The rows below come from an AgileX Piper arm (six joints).
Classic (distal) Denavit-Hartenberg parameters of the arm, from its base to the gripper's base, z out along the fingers. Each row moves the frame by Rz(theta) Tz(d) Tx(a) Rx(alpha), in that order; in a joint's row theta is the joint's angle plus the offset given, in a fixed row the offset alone. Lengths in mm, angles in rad.
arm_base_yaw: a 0  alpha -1.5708  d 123  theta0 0
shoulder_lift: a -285  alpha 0  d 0  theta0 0.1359
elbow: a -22  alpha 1.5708  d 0  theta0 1.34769
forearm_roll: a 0  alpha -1.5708  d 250.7  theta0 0
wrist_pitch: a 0  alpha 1.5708  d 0  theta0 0
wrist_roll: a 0  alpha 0  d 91  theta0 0
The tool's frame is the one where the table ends.
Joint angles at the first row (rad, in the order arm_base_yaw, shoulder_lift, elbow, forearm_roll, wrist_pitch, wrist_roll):
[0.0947 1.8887 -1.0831 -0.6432 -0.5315 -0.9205]
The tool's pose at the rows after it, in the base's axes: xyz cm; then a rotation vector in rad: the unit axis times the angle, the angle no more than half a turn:
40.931, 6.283, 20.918, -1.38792, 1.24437, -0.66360
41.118, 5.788, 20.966, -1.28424, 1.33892, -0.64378
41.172, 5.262, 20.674, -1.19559, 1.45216, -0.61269
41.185, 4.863, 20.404, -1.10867, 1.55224, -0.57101
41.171, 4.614, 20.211, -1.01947, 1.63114, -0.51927
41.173, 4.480, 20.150, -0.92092, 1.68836, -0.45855
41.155, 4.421, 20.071, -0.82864, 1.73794, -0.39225
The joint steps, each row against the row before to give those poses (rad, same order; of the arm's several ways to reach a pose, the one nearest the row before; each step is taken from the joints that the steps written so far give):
[0.0000 0.0000 -0.0013 0.0997 0.0000 0.0219]
[0.0000 0.0000 0.0000 0.1120 0.0161 0.0080]
[0.0000 0.0000 0.0018 0.1005 0.0428 0.0179]
[0.0000 0.0000 -0.0001 0.0799 0.0401 0.0328]
[0.0000 0.0000 0.0000 0.0547 0.0266 0.0539]
[0.0000 0.0000 0.0000 0.0341 0.0090 0.0767]
[0.0000 0.0000 0.0000 0.0130 0.0099 0.0925]

